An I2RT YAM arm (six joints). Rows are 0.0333 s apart.
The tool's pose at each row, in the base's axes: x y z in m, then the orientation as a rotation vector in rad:
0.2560, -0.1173, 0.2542, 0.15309, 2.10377, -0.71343
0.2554, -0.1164, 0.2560, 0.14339, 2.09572, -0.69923
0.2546, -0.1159, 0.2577, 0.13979, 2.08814, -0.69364
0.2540, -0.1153, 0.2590, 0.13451, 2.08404, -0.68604
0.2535, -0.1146, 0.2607, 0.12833, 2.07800, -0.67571
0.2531, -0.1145, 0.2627, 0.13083, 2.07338, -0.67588
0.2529, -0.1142, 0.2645, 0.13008, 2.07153, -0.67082
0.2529, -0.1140, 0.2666, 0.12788, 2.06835, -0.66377
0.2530, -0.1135, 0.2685, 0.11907, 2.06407, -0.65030
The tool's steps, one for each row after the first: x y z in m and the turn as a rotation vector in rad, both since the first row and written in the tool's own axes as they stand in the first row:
-0.0012, -0.0002, -0.0017, -0.01188, -0.01218, 0.00146
-0.0021, -0.0009, -0.0033, -0.01567, -0.02102, 0.00325
-0.0029, -0.0011, -0.0046, -0.02213, -0.02734, 0.00390
-0.0040, -0.0015, -0.0061, -0.03050, -0.03607, 0.00555
-0.0053, -0.0024, -0.0074, -0.02861, -0.03969, 0.00830
-0.0067, -0.0030, -0.0085, -0.03210, -0.04231, 0.01038
-0.0083, -0.0037, -0.0095, -0.03728, -0.04683, 0.01264
-0.0100, -0.0041, -0.0106, -0.04920, -0.05498, 0.01339

